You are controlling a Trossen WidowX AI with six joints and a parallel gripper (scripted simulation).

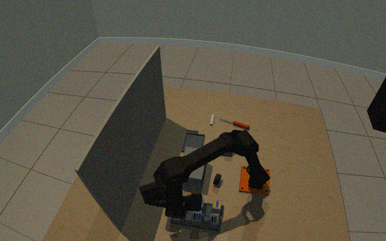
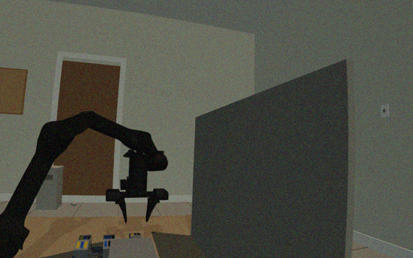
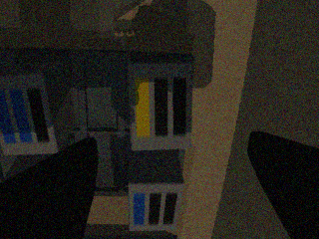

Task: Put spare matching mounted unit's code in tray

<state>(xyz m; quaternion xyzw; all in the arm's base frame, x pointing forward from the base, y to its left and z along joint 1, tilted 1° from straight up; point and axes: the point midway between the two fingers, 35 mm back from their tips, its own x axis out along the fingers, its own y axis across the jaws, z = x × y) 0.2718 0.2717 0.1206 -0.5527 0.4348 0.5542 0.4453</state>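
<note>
The grey spare is 50 mm below my gripper tip. From my gripper tip the other things lie so: rack: 60 mm behind, 420 mm to the right, 90 mm below; then grey panel: 250 mm ahead, 200 mm to the right, 130 mm above.
</note>
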